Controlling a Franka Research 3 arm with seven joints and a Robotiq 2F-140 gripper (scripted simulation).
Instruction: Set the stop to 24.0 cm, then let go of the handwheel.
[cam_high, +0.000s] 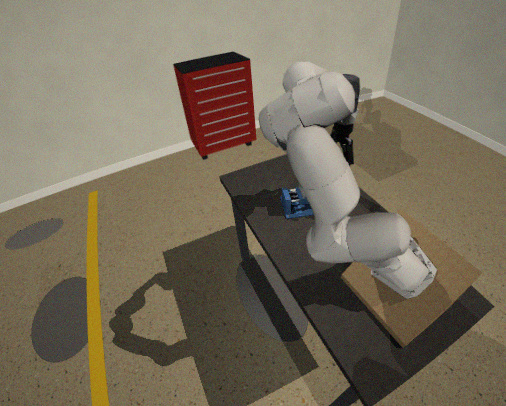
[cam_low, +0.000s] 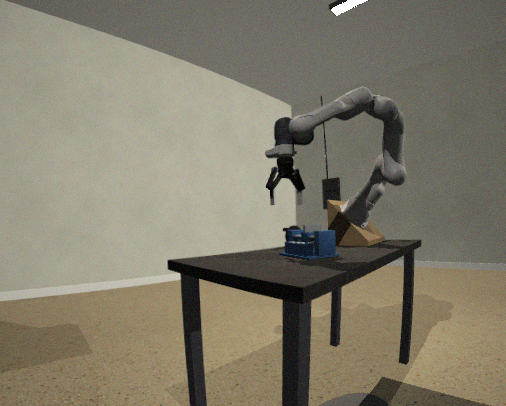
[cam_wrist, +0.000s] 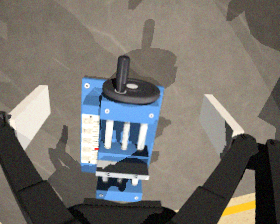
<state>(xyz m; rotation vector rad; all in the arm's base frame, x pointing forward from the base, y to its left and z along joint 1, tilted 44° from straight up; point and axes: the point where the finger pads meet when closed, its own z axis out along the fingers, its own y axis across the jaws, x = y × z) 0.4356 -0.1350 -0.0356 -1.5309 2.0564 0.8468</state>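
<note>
Now: hand 120 mm above the handwheel grip and 10 mm short of it.
</note>
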